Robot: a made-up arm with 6 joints. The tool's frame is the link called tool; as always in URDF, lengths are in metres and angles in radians. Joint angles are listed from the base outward. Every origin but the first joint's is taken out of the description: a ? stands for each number. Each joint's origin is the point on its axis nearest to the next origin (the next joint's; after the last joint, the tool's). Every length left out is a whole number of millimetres.
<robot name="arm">
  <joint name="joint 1" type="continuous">
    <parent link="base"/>
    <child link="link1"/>
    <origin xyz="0 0.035 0.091" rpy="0 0 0"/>
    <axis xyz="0 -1 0"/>
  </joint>
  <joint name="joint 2" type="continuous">
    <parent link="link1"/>
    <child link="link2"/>
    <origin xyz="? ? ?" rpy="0 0 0"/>
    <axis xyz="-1 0 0"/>
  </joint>
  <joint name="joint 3" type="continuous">
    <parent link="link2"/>
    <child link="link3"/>
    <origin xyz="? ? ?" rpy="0 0 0"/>
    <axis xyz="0 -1 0"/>
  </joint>
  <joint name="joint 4" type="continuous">
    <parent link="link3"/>
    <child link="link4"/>
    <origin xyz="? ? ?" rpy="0 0 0"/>
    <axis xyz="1 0 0"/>
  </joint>
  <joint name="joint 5" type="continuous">
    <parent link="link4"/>
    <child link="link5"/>
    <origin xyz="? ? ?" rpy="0 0 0"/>
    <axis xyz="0 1 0"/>
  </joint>
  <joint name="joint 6" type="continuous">
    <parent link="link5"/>
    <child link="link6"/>
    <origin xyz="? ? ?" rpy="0 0 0"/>
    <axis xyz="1 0 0"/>
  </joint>
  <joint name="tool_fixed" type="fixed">
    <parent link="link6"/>
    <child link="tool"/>
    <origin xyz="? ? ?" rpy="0 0 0"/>
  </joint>
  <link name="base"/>
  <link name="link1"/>
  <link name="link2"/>
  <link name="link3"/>
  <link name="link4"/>
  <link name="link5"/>
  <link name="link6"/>
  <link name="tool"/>
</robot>
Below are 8 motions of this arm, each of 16 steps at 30 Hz.
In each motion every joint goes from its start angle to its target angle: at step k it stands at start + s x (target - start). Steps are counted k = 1, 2, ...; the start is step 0. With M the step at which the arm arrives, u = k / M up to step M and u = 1 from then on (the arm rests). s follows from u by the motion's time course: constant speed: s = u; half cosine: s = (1 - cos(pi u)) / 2; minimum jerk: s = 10 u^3 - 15 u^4 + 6 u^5.
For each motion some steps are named. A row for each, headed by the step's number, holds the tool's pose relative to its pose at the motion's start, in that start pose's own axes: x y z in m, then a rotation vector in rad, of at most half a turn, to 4 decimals.
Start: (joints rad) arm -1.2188 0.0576 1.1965 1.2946 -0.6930 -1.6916
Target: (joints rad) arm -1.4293 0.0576 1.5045 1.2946 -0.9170 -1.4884
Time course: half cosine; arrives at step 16
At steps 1, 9, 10, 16:
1: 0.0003 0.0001 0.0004 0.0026 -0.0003 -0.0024
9: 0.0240 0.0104 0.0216 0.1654 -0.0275 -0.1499
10: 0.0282 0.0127 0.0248 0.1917 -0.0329 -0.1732
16: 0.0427 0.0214 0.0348 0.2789 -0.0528 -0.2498

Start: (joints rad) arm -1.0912 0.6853 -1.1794 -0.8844 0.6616 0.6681
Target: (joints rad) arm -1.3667 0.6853 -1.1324 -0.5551 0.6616 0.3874
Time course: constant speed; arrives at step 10
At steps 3, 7, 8, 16:
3: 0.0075 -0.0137 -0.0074 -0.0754 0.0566 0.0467
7: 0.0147 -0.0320 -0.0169 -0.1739 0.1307 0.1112
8: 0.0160 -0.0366 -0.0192 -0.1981 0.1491 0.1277
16: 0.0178 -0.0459 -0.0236 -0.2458 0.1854 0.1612

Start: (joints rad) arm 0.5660 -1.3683 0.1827 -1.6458 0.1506 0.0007
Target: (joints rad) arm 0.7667 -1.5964 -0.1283 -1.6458 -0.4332 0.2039
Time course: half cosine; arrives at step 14
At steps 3, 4, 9, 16:
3: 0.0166 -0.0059 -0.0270 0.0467 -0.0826 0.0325
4: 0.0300 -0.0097 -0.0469 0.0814 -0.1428 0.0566
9: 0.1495 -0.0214 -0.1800 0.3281 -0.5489 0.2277
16: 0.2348 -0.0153 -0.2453 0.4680 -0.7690 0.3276

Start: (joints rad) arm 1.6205 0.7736 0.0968 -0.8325 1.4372 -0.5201
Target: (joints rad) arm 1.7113 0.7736 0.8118 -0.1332 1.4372 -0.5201
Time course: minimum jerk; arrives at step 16
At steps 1, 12, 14, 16:
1: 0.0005 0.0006 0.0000 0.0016 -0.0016 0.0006
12: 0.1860 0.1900 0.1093 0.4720 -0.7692 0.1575
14: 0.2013 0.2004 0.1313 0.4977 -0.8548 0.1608
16: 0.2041 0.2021 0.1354 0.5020 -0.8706 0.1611

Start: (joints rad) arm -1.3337 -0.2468 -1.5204 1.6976 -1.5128 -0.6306
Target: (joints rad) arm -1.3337 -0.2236 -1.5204 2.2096 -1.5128 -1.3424
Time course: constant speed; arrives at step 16
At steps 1, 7, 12, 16:
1: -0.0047 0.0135 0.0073 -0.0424 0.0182 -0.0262
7: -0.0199 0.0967 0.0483 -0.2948 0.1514 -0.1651
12: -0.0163 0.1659 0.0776 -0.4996 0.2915 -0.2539
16: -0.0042 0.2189 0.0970 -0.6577 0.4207 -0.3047

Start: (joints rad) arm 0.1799 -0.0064 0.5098 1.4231 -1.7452 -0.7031
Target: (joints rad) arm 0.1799 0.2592 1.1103 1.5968 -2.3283 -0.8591
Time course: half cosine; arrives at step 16
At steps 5, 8, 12, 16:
5: -0.0032 -0.0139 -0.0464 0.1006 -0.0717 -0.0918
8: 0.0001 -0.0217 -0.0999 0.2201 -0.1231 -0.2191
12: 0.0143 -0.0197 -0.1574 0.3538 -0.1256 -0.3933
16: 0.0230 -0.0161 -0.1774 0.4005 -0.1063 -0.4667

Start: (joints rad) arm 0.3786 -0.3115 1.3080 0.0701 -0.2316 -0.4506
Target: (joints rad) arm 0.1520 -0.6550 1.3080 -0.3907 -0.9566 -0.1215
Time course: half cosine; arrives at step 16
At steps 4, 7, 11, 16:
4: -0.0077 0.0036 0.0263 -0.0290 -0.0565 -0.0610
7: -0.0160 0.0085 0.0741 -0.0892 -0.1635 -0.1347
11: -0.0149 0.0112 0.1500 -0.1894 -0.3281 -0.1616
16: -0.0058 0.0100 0.1992 -0.2484 -0.4219 -0.1311

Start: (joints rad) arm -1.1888 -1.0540 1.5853 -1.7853 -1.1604 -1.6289
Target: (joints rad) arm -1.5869 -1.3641 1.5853 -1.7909 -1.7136 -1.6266
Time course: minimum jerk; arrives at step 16
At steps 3, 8, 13, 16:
3: 0.0099 -0.0004 -0.0179 0.0048 -0.0200 -0.0156
8: 0.1225 -0.0024 -0.1695 0.0624 -0.2009 -0.1571
13: 0.2673 -0.0023 -0.2889 0.1424 -0.3729 -0.2904
16: 0.2845 -0.0022 -0.2995 0.1523 -0.3909 -0.3043

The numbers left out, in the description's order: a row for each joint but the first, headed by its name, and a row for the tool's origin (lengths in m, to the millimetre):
joint 2: -0.264 0 -0.25
joint 3: 0 -0.072 -0.06
joint 4: -0.297 0 0.09
joint 5: 0 -0.174 -0.202
joint 6: -0.133 0 -0.03
tool: 0 -0.038 0.102

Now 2 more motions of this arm.
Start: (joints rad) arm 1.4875 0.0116 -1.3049 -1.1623 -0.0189 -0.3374
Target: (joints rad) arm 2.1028 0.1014 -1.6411 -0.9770 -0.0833 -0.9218
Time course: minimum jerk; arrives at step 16
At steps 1, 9, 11, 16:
1: 0.0003 0.0002 0.0001 -0.0009 0.0000 -0.0007
9: 0.0742 0.0328 0.0163 -0.2462 0.0329 -0.1926
11: 0.0975 0.0386 0.0212 -0.3212 0.0551 -0.2566
16: 0.1172 0.0418 0.0253 -0.3845 0.0790 -0.3128

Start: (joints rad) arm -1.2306 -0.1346 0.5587 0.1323 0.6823 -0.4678
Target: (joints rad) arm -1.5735 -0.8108 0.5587 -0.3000 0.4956 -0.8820
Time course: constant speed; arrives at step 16
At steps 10, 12, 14, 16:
10: -0.1322 0.1174 0.1155 -0.0513 0.1843 -0.1163
12: -0.1553 0.1400 0.1480 -0.0671 0.2334 -0.1353
14: -0.1766 0.1619 0.1835 -0.0846 0.2860 -0.1518
16: -0.1959 0.1829 0.2218 -0.1039 0.3419 -0.1654

